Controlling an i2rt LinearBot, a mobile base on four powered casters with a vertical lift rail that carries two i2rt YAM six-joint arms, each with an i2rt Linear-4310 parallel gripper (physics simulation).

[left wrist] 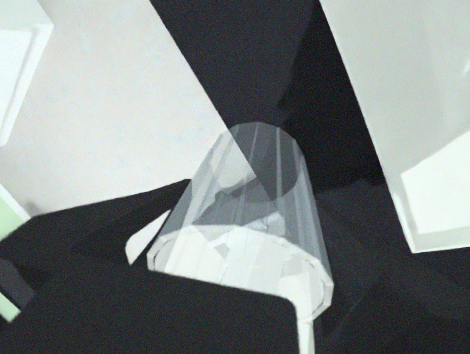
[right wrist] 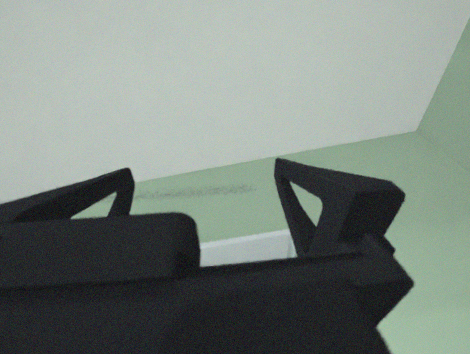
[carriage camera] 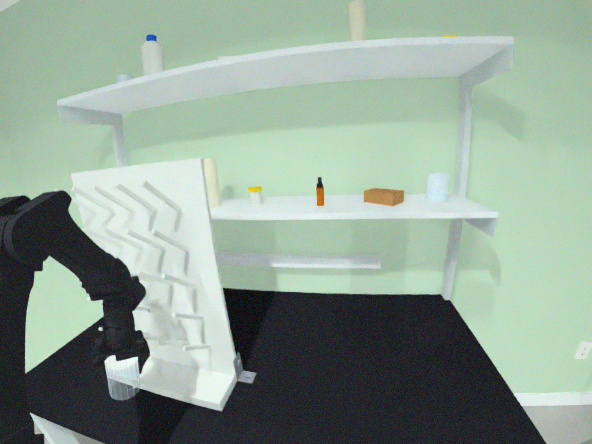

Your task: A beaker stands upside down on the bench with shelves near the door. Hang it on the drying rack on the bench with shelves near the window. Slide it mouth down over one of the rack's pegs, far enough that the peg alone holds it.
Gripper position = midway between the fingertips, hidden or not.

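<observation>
My left gripper (carriage camera: 123, 376) is visible, also as the left gripper (left wrist: 249, 197); my right gripper (right wrist: 204, 171) is visible too. Clear glass beaker (carriage camera: 123, 377) present, with the beaker (left wrist: 248, 219) likewise seen; in the right wrist view the beaker is out of frame.
</observation>
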